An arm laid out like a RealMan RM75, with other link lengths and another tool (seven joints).
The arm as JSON. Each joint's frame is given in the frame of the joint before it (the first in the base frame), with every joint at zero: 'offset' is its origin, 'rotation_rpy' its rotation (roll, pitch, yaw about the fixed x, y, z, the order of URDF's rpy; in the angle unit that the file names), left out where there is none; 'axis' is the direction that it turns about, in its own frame. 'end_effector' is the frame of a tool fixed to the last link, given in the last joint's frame.
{
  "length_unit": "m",
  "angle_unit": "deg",
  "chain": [
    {
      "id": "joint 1",
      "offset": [
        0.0,
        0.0,
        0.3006
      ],
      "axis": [
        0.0,
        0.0,
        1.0
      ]
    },
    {
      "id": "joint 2",
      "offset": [
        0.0,
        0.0,
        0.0
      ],
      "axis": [
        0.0,
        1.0,
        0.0
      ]
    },
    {
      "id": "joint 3",
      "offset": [
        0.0,
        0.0,
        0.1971
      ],
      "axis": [
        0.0,
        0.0,
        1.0
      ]
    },
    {
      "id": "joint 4",
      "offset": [
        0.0,
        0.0,
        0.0
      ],
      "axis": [
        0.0,
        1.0,
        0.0
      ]
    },
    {
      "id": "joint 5",
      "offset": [
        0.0,
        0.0,
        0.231
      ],
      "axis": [
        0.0,
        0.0,
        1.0
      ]
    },
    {
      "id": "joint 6",
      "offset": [
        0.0,
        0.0,
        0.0
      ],
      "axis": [
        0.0,
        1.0,
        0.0
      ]
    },
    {
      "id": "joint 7",
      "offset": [
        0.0,
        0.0,
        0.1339
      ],
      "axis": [
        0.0,
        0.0,
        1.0
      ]
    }
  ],
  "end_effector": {
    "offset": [
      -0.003,
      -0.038,
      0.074
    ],
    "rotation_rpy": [
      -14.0,
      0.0,
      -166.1
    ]
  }
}
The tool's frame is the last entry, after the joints.
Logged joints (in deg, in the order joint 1, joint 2, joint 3, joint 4, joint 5, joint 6, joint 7), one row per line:
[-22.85 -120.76 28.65 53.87 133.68 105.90 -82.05]
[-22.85 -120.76 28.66 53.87 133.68 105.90 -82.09]
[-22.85 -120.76 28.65 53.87 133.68 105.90 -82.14]
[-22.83 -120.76 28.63 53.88 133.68 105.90 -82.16]
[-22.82 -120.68 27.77 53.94 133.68 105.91 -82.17]
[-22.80 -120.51 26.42 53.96 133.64 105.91 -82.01]
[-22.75 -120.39 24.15 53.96 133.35 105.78 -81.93]
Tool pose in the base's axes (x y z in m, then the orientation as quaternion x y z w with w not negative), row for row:
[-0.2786 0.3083 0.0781 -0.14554 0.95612 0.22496 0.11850]
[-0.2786 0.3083 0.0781 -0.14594 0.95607 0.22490 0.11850]
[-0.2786 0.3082 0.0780 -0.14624 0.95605 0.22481 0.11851]
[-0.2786 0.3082 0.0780 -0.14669 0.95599 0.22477 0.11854]
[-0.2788 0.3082 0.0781 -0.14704 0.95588 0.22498 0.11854]
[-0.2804 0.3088 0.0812 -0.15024 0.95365 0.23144 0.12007]
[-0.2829 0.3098 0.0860 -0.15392 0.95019 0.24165 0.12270]
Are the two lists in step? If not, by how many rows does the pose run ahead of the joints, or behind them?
The pose runs 1 row behind the joints: the pose in row i belongs to the joints in row i - 1.
